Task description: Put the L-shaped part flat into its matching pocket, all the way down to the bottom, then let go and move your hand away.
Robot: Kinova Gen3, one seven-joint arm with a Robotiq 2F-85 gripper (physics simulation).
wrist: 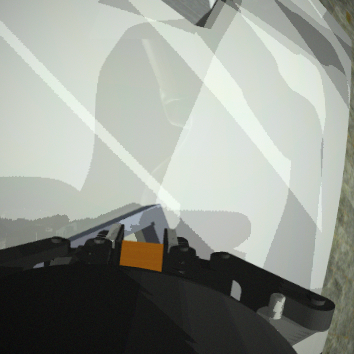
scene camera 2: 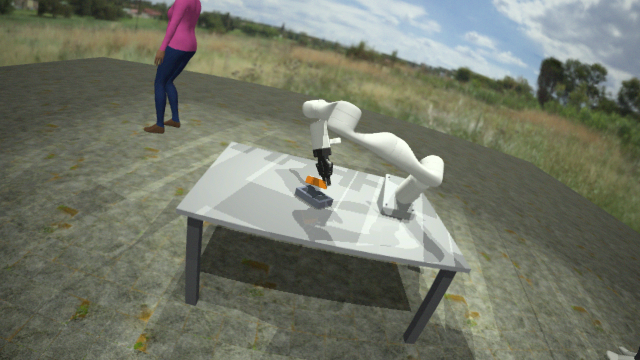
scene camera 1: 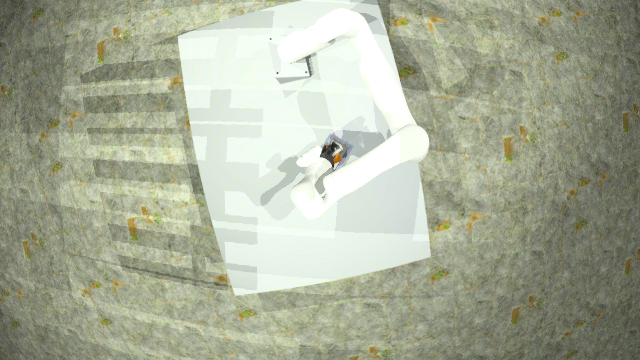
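Seen in the pictures: gripper, between the fingertips: (wrist: pixel 142 241) (scene camera 2: pixel 327 186) (scene camera 1: pixel 329 145); arm's base, origin of its link: (scene camera 2: pixel 404 194) (scene camera 1: pixel 287 52).
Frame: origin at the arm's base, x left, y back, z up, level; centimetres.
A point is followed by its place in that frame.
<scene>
The orange L-shaped part (scene camera 1: pixel 337 159) @[x 12.3, y -40.9, z 1.6 cm] (scene camera 2: pixel 316 182) @[x 13.2, y -40.6, z 0.1 cm] (wrist: pixel 141 255) @[x 10.1, y -36.7, z 0.1 cm] is held between the fingers of my gripper (scene camera 2: pixel 327 183) @[x 10.3, y -35.8, z -1.4 cm] (wrist: pixel 142 241) @[x 10.3, y -35.8, z -1.4 cm], which is shut on it. In the scene camera 2 view the part hangs a little above the blue-grey pocket tray (scene camera 2: pixel 320 203) @[x 18.6, y -36.9, z -6.2 cm], with a gap between them. The tray also shows in the scene camera 1 view (scene camera 1: pixel 348 149) @[x 17.0, y -38.3, z -5.8 cm], partly under the gripper, and its corner shows past the fingers in the wrist view (wrist: pixel 157 215) @[x 12.2, y -32.8, z -5.8 cm]. The pocket's outline is mostly hidden by the fingers and the part.
The tray lies on the white table (scene camera 1: pixel 300 265) @[x -6.9, y -81.5, z -9.4 cm] (scene camera 2: pixel 240 215) @[x 39.0, y -64.2, z -9.4 cm]. The robot's base plate (scene camera 1: pixel 292 75) @[x 0.7, y -9.3, z 0.0 cm] (scene camera 2: pixel 395 210) @[x 5.9, y -2.9, z -6.3 cm] stands on the same table. The white arm reaches over the table beside the tray. A person in a pink top (scene camera 2: pixel 184 25) stands beyond the table.
</scene>
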